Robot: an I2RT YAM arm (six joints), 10 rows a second.
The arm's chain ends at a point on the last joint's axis. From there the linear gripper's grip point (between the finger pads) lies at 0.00 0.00 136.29 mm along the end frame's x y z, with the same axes.
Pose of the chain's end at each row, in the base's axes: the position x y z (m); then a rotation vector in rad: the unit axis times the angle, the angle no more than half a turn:
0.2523 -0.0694 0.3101 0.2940 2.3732 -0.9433
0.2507 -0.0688 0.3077 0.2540 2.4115 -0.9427
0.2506 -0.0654 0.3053 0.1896 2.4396 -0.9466
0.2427 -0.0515 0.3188 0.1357 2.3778 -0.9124
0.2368 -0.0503 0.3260 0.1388 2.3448 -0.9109
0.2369 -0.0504 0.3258 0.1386 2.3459 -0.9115
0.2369 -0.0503 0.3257 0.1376 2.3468 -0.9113
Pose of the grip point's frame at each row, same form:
0.3098 -0.1628 0.2292 0.2940 2.3732 -0.9433
0.3067 -0.1607 0.2240 0.2540 2.4115 -0.9427
0.3067 -0.1557 0.2200 0.1896 2.4396 -0.9466
0.3088 -0.1387 0.2376 0.1357 2.3778 -0.9124
0.3058 -0.1378 0.2475 0.1388 2.3448 -0.9109
0.3058 -0.1379 0.2473 0.1386 2.3459 -0.9115
0.3058 -0.1378 0.2471 0.1376 2.3468 -0.9113

